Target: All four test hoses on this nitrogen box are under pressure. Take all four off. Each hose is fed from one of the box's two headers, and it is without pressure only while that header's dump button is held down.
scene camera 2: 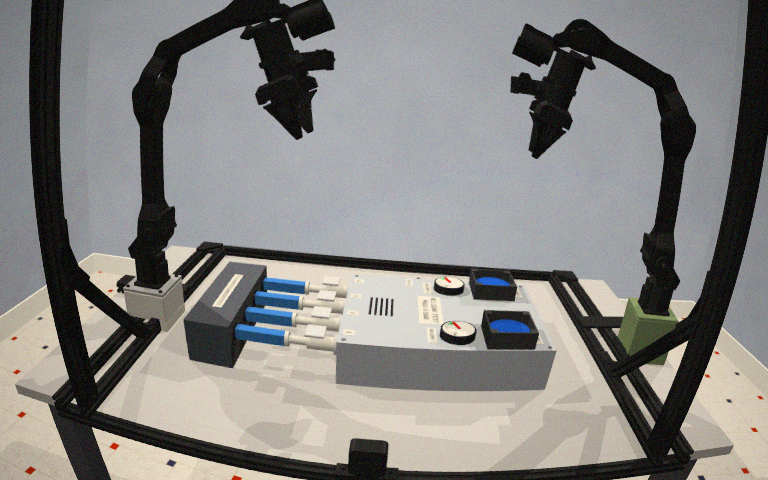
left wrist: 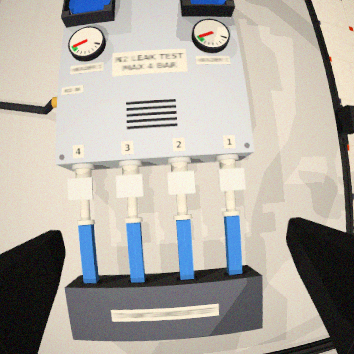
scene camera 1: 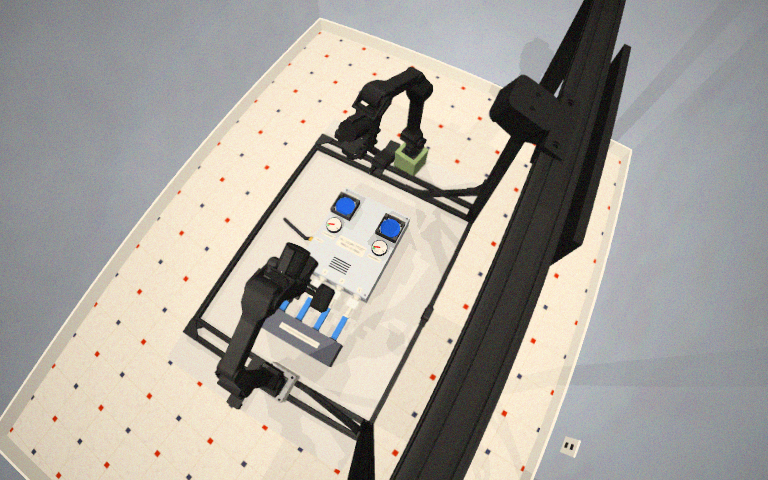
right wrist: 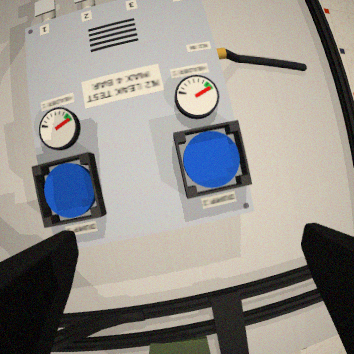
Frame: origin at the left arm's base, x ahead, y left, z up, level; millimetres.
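Where they show: left gripper, fingertip midpoint: [scene camera 2: 305, 135] [left wrist: 176, 238]; right gripper, fingertip midpoint: [scene camera 2: 532, 154] [scene camera 1: 359, 166] [right wrist: 192, 241]; left arm's base at its link origin: [scene camera 2: 152, 281] [scene camera 1: 275, 382]; right arm's base at its link origin: [scene camera 2: 653, 308] [scene camera 1: 412, 150].
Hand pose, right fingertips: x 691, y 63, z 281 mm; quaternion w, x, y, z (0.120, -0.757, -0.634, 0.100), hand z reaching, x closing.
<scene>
Things, the pixels of their centre, and the offset from my right fingertips. "spot": a spot on its surface instead.
- Blue hose 1 at a spot on its surface: [left wrist: 233, 245] [scene camera 2: 259, 329] spot: 430 mm back, 153 mm right, 296 mm down
- hose 2 at a spot on its surface: [left wrist: 185, 249] [scene camera 2: 269, 312] spot: 431 mm back, 85 mm right, 296 mm down
- hose 3 at a spot on its surface: [left wrist: 135, 252] [scene camera 2: 277, 295] spot: 431 mm back, 15 mm right, 296 mm down
- hose 4 at a spot on its surface: [left wrist: 88, 253] [scene camera 2: 284, 282] spot: 432 mm back, 53 mm left, 296 mm down
- Blue dump button 1 at the middle of its body: [right wrist: 70, 189] [scene camera 2: 508, 334] [scene camera 1: 390, 229] 31 mm back, 138 mm right, 276 mm down
- button 2 at the middle of its body: [right wrist: 210, 159] [left wrist: 90, 3] [scene camera 2: 491, 289] [scene camera 1: 345, 207] 34 mm back, 52 mm left, 276 mm down
- Gauge 1 at a spot on its surface: [right wrist: 59, 128] [left wrist: 208, 31] spot: 113 mm back, 135 mm right, 266 mm down
- gauge 2 at a spot on its surface: [right wrist: 196, 96] [left wrist: 85, 38] spot: 116 mm back, 50 mm left, 265 mm down
- black pipe with a brass fitting, surface spot: [right wrist: 265, 62] [left wrist: 21, 104] [scene camera 1: 297, 229] spot: 179 mm back, 192 mm left, 348 mm down
The grey nitrogen box [scene camera 1: 362, 271] [scene camera 2: 390, 336] [left wrist: 215, 100] [right wrist: 135, 200] lies mid-table. Blue hose 1 [scene camera 2: 260, 335] [left wrist: 233, 245], hose 2 [scene camera 2: 270, 316] [left wrist: 185, 249], hose 3 [scene camera 2: 276, 300] [left wrist: 135, 252] and hose 4 [scene camera 2: 284, 285] [left wrist: 88, 253] are on its ports. Blue dump button 1 [scene camera 2: 509, 326] [right wrist: 70, 190] and button 2 [scene camera 2: 492, 281] [right wrist: 211, 159] are untouched. Gauge 1 [left wrist: 211, 35] [right wrist: 59, 128] and gauge 2 [left wrist: 87, 43] [right wrist: 196, 96] point to green. My left gripper [scene camera 2: 303, 135] [left wrist: 176, 238] is open, high above the hoses. My right gripper [scene camera 2: 534, 156] [right wrist: 192, 241] is open, high above the buttons' end.
A dark block [scene camera 1: 322, 352] [scene camera 2: 209, 339] [left wrist: 90, 325] holds the hoses' far ends. A black pipe with a brass fitting [scene camera 1: 295, 228] [left wrist: 25, 108] [right wrist: 265, 62] sticks out from the box's side. A black frame surrounds the work area, with uprights at both sides in scene camera 2.
</scene>
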